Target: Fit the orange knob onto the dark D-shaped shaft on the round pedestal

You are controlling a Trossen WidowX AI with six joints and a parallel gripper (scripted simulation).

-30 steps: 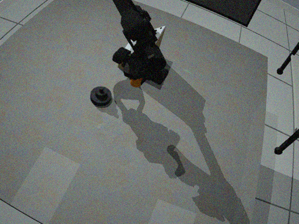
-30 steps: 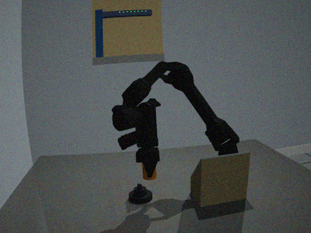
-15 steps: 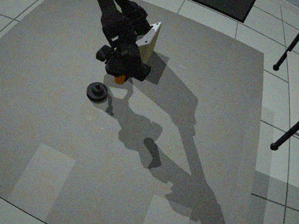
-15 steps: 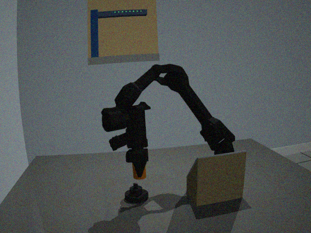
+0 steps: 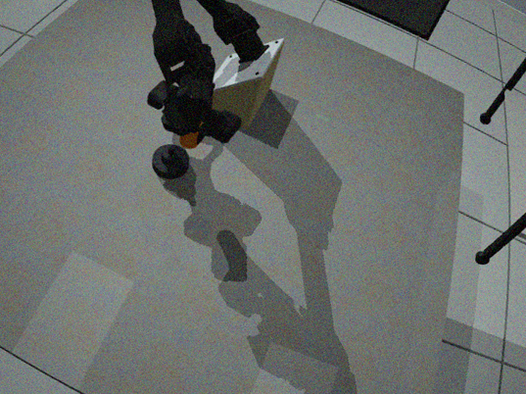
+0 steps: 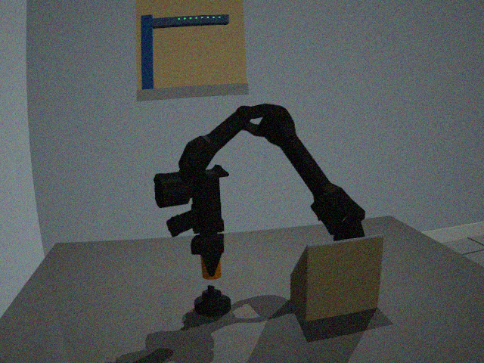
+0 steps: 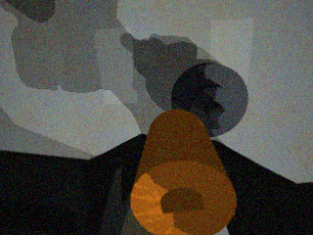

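The dark round pedestal lies 1 cm ahead of my gripper tip, 4 cm to the right of it and 8 cm below it. From my gripper tip the other things lie so: orange knob (2 cm above).
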